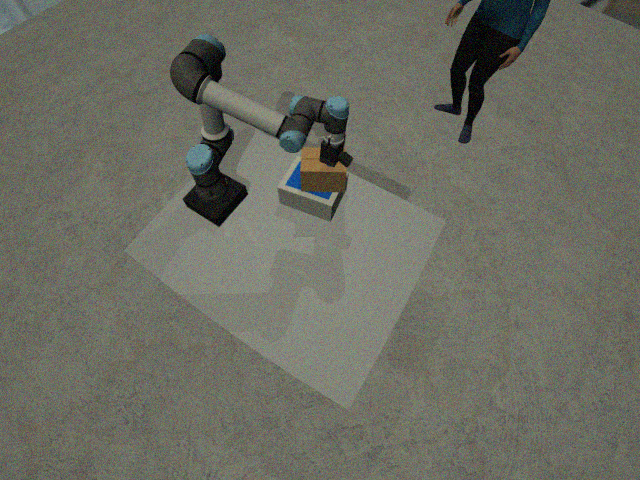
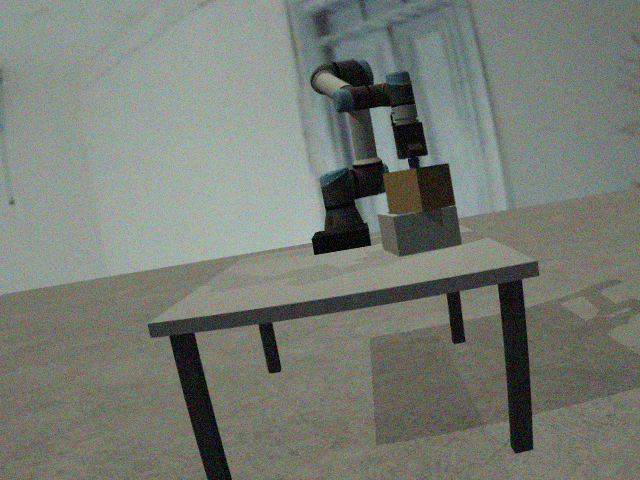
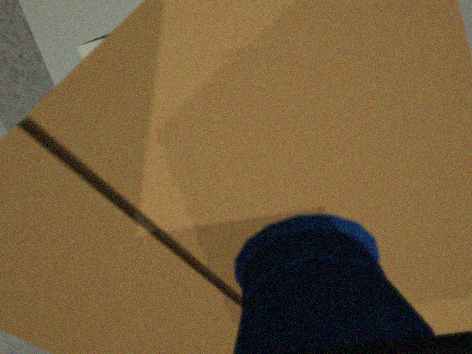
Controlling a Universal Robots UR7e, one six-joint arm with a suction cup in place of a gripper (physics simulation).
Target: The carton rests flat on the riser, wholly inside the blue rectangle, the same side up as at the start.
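Frame: origin at the arm's base, x ahead, y left, z up, level; millimetres.
Seen in the pictures: hand at its tool point: (image 3: 295, 233); arm's base at its link origin: (image 1: 212, 188) (image 2: 344, 229).
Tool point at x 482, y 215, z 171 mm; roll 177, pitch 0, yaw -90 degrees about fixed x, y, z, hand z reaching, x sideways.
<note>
Offsets run from my tool point to a thing's top centre. "spot": to the spot under its first point. Level surfaces: height alone.
The brown carton {33 mm back, 7 mm left, 13 mm up} (image 1: 323, 180) (image 2: 418, 188) (image 3: 270, 105) sits level on the grey riser {70 mm back, 9 mm right, 117 mm down} (image 1: 304, 201) (image 2: 420, 233), its taped side up. The blue rectangle {spot: 144 mm back, 46 mm right, 117 mm down} (image 1: 294, 179) shows bare along the carton's left and front edges, and the carton lies toward the riser's right side. My suction cup (image 1: 330, 163) (image 2: 413, 163) (image 3: 308, 253) presses on the carton's top, beside the dark tape seam. I cannot tell whether the carton's far edge lies inside the rectangle.
The riser stands on a light grey table {237 mm down} (image 1: 366, 286) (image 2: 366, 281), near the arm's black base (image 1: 215, 197) (image 2: 341, 240). A person (image 1: 490, 62) in dark clothes stands on the floor at the far right, away from the table.
</note>
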